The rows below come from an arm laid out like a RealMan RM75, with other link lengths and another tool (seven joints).
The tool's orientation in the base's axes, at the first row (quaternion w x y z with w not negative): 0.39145, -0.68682, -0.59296, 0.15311
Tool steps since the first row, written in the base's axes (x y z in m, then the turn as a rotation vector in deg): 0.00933, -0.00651, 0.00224, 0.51, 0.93, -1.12; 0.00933, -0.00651, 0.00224, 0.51, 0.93, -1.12; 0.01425, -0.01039, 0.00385, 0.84, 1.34, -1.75; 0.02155, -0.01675, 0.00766, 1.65, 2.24, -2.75; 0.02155, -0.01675, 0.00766, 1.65, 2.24, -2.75; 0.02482, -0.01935, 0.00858, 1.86, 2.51, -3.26; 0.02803, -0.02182, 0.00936, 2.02, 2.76, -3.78; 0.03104, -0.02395, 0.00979, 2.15, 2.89, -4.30; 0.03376, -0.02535, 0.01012, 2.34, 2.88, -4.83; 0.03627, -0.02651, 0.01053, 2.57, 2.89, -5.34
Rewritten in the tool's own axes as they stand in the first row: -0.00318, 0.00481, -0.01006, 0.71, 1.17, 0.71; -0.00318, 0.00481, -0.01006, 0.71, 1.17, 0.71; -0.00517, 0.00703, -0.01580, 1.02, 1.86, 1.04; -0.00832, 0.00930, -0.02546, 1.81, 3.15, 1.46; -0.00832, 0.00930, -0.02546, 1.81, 3.15, 1.46; -0.00970, 0.01088, -0.02918, 1.98, 3.66, 1.75; -0.01101, 0.01253, -0.03273, 2.12, 4.15, 2.06; -0.01214, 0.01429, -0.03580, 2.15, 4.61, 2.36; -0.01268, 0.01593, -0.03834, 2.05, 5.13, 2.57; -0.01303, 0.01736, -0.04072, 1.99, 5.65, 2.75
